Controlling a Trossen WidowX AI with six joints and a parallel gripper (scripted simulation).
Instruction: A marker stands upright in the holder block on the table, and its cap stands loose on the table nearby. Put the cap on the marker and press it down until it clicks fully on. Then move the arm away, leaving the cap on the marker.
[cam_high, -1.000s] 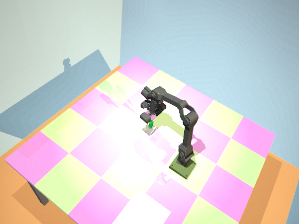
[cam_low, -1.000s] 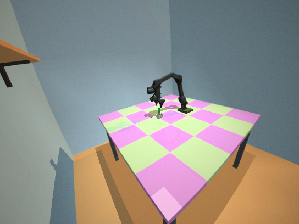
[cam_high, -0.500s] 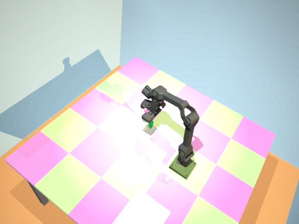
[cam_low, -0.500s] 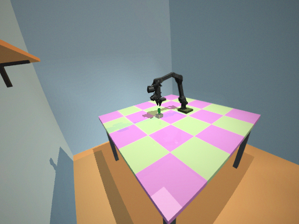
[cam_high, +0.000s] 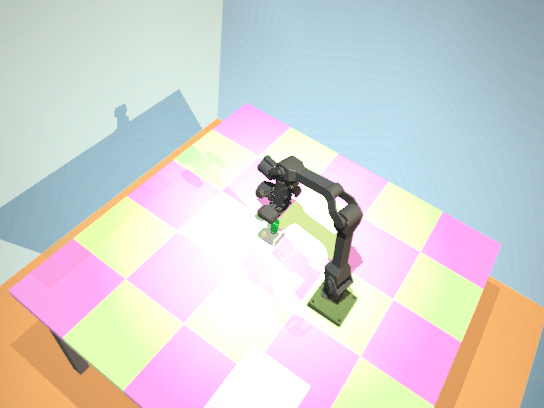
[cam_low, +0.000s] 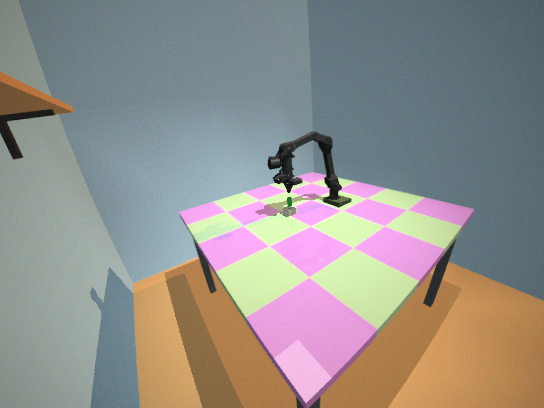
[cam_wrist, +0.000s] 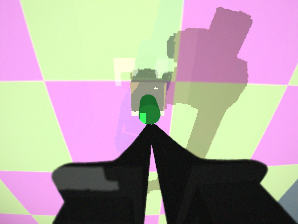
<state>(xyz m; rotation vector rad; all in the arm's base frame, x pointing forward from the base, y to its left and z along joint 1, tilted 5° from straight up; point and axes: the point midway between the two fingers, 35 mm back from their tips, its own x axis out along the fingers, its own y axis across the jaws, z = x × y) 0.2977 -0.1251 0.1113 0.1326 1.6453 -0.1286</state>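
My gripper tip is 50 mm above the green cap.
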